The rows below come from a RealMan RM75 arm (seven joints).
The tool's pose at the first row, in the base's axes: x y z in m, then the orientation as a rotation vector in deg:
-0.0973, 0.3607, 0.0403, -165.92, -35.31, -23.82
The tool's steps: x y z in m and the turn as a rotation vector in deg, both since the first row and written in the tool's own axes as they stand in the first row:
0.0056, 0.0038, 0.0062, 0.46, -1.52, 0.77
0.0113, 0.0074, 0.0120, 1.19, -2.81, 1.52
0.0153, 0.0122, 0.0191, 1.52, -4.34, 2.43
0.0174, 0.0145, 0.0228, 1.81, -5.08, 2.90
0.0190, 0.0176, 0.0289, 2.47, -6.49, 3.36
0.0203, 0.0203, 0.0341, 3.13, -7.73, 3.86
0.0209, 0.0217, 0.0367, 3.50, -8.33, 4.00
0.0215, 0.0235, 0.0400, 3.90, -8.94, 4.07
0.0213, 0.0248, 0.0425, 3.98, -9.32, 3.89
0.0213, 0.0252, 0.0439, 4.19, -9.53, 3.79
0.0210, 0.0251, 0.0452, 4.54, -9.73, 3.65
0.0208, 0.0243, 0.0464, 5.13, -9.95, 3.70
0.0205, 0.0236, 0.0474, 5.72, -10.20, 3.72
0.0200, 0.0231, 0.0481, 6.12, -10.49, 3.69
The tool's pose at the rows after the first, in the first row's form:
-0.0893, 0.3606, 0.0357, -166.20, -34.42, -21.36
-0.0815, 0.3607, 0.0316, -166.09, -33.53, -19.12
-0.0743, 0.3593, 0.0256, -166.45, -32.41, -16.69
-0.0706, 0.3588, 0.0225, -166.48, -31.84, -15.46
-0.0664, 0.3578, 0.0169, -166.36, -31.38, -13.13
-0.0629, 0.3569, 0.0122, -166.16, -30.83, -11.05
-0.0612, 0.3564, 0.0097, -165.99, -30.72, -10.04
-0.0592, 0.3557, 0.0066, -165.78, -30.71, -9.02
-0.0582, 0.3549, 0.0041, -165.78, -31.02, -8.47
-0.0577, 0.3549, 0.0027, -165.61, -31.20, -8.10
-0.0577, 0.3551, 0.0014, -165.30, -31.45, -7.71
-0.0579, 0.3560, 0.0003, -164.79, -31.42, -7.19
-0.0582, 0.3567, -0.0007, -164.28, -31.44, -6.63
-0.0587, 0.3571, -0.0015, -163.96, -31.54, -6.08

